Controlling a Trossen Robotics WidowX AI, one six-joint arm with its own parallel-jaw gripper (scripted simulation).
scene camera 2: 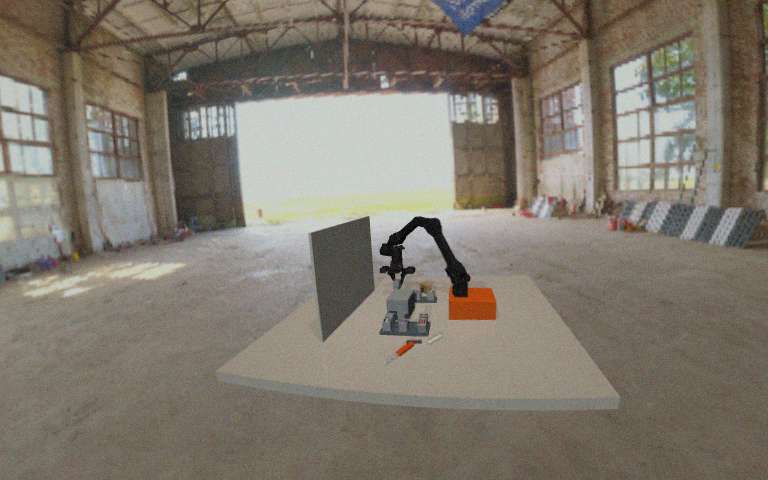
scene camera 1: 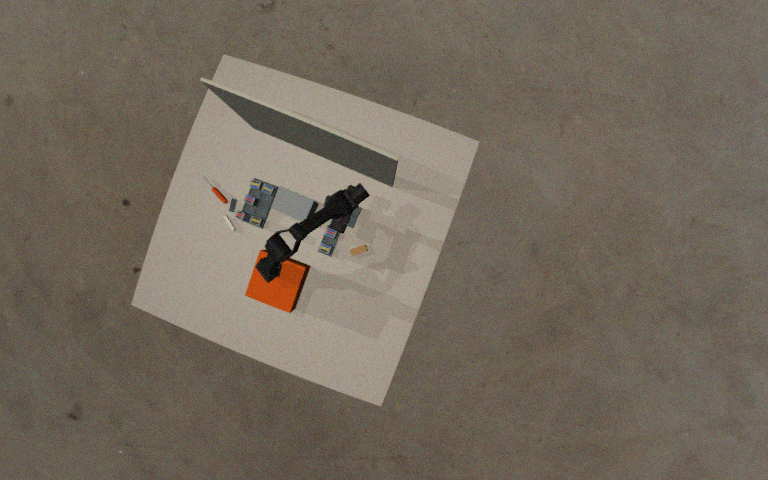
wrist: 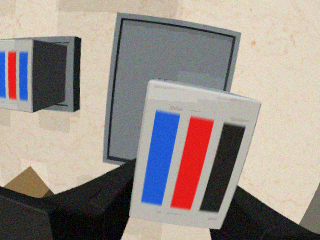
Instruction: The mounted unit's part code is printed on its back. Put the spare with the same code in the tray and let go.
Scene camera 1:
grey mounted unit: 299, 207
grey upright panel: 363, 158
